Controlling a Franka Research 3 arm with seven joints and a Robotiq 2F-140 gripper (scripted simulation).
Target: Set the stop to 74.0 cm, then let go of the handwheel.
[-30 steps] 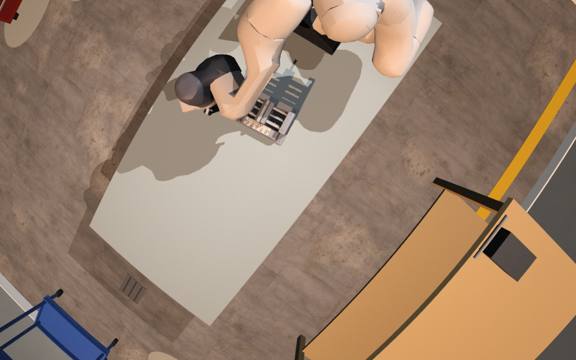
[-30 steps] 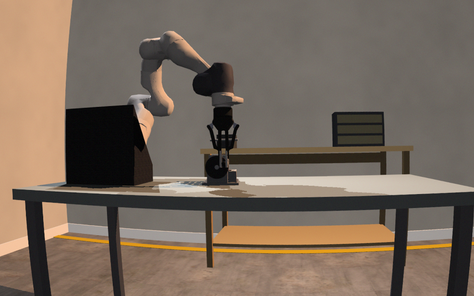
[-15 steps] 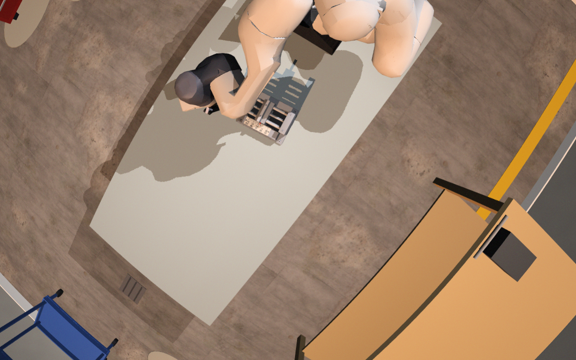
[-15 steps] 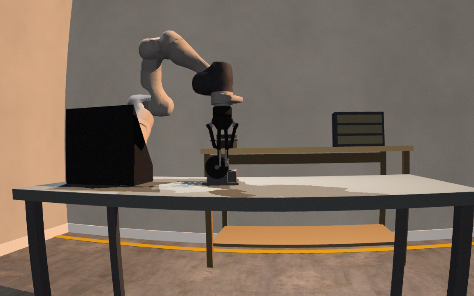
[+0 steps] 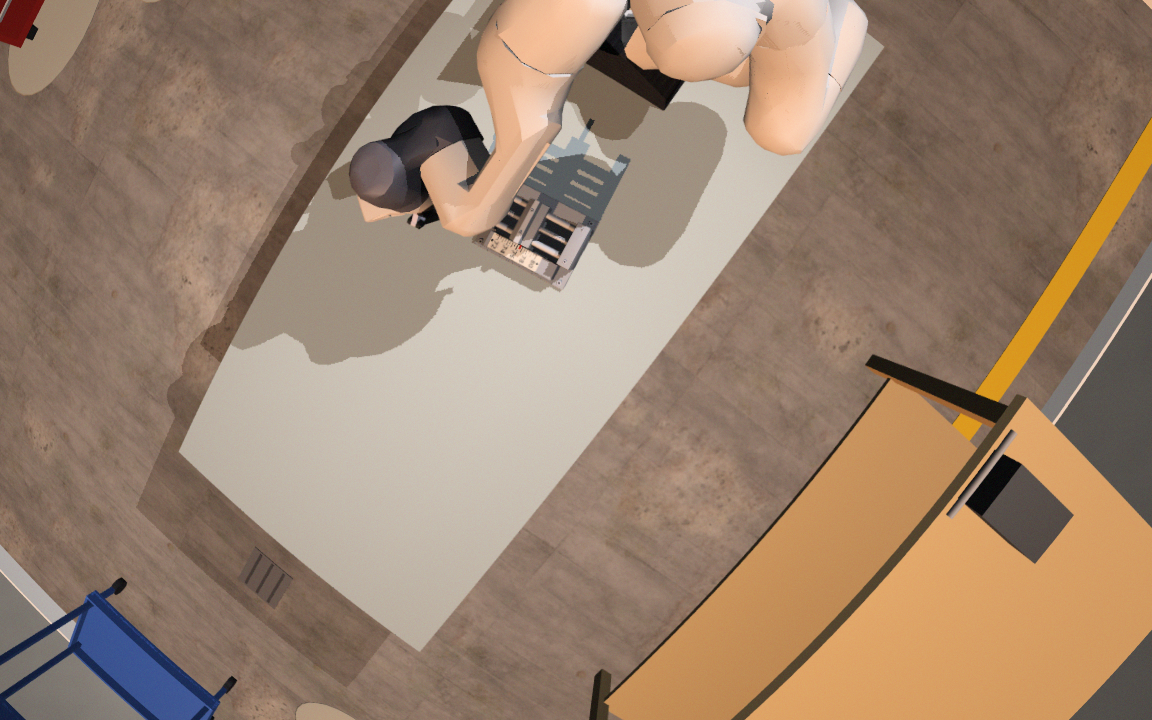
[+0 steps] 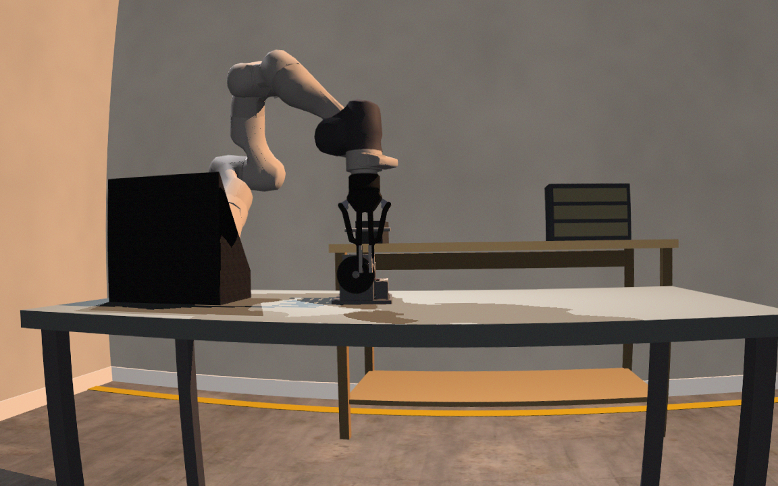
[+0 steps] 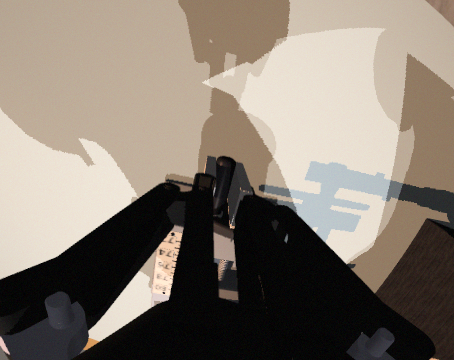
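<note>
Now: the black handwheel 20 mm to the left of my hand, 20 mm below it and 10 mm behind it.
</note>
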